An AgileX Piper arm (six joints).
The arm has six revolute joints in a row. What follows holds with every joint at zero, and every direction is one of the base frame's. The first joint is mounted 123.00 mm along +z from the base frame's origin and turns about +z. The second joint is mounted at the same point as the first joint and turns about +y. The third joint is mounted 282.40 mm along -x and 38.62 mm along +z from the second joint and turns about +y. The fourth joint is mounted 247.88 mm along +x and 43.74 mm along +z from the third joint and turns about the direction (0.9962, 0, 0.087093). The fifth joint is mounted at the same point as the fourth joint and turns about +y. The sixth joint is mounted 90.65 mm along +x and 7.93 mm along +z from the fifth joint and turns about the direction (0.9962, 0, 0.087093). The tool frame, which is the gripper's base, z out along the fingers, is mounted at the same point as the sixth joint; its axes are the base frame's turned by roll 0.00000, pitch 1.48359 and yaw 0.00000 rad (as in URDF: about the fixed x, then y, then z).
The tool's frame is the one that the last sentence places.
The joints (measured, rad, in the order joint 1, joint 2, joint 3, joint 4, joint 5, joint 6), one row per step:
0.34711, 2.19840, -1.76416, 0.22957, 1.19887, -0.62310
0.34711, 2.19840, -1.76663, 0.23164, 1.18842, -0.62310
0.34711, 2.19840, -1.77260, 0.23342, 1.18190, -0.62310
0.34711, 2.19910, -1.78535, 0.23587, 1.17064, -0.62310
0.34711, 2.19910, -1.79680, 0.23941, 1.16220, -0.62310
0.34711, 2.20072, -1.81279, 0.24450, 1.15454, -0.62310
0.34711, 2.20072, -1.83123, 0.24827, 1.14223, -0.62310
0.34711, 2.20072, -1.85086, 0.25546, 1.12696, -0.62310
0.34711, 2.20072, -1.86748, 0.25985, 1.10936, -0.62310
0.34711, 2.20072, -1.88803, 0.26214, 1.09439, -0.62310
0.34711, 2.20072, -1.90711, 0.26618, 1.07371, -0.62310
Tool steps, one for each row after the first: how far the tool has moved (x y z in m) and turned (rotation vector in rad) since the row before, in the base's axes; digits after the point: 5 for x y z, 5 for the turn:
0.00123, 0.00054, 0.00067, 0.00537, -0.01150, -0.00295
0.00139, 0.00060, 0.00154, 0.00529, -0.01118, -0.00201
0.00277, 0.00112, 0.00298, 0.00920, -0.02113, -0.00327
0.00224, 0.00104, 0.00302, 0.00926, -0.01755, -0.00300
0.00281, 0.00138, 0.00352, 0.01146, -0.01905, -0.00329
0.00340, 0.00143, 0.00498, 0.01292, -0.02763, -0.00396
0.00364, 0.00177, 0.00551, 0.01726, -0.03036, -0.00560
0.00344, 0.00142, 0.00482, 0.01438, -0.03057, -0.00545
0.00362, 0.00133, 0.00590, 0.01316, -0.03247, -0.00429
0.00379, 0.00146, 0.00580, 0.01590, -0.03577, -0.00614

